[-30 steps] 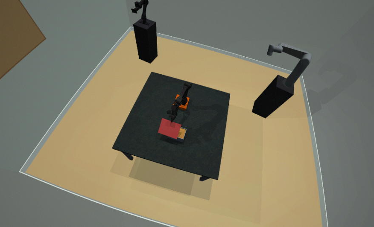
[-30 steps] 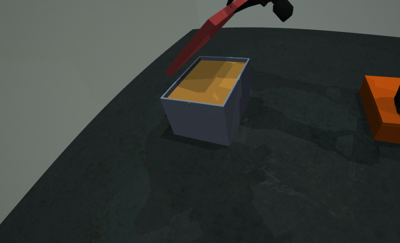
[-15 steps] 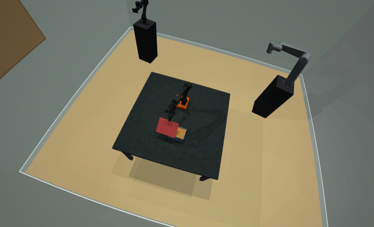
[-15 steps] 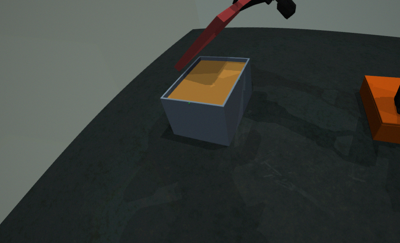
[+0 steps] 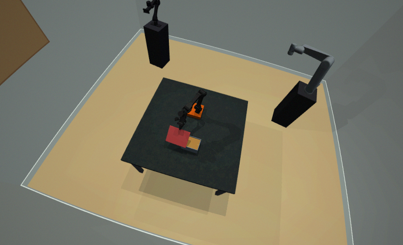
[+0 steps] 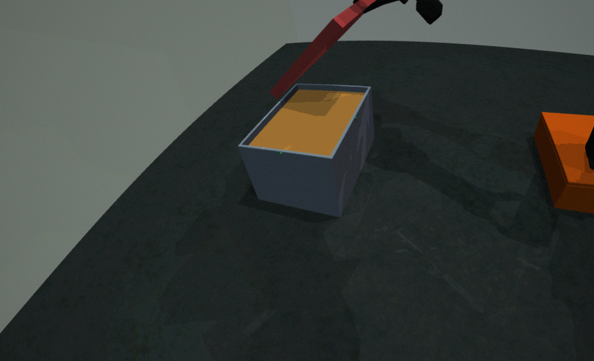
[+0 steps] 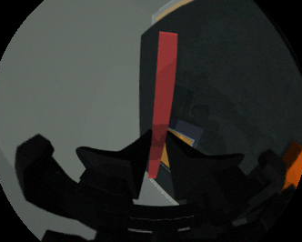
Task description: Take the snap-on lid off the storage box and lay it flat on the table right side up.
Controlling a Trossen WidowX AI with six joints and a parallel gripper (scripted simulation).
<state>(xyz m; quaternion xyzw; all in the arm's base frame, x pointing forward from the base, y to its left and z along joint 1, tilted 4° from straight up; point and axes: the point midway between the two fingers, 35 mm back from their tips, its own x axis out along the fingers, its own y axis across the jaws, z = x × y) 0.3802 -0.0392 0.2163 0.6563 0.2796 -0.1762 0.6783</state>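
My gripper tip is 60 mm short of the lid, 10 mm to the right of it and 50 mm above it. From my gripper tip the other things lie so: storage box (20 mm ahead, 160 mm to the left, 170 mm below).
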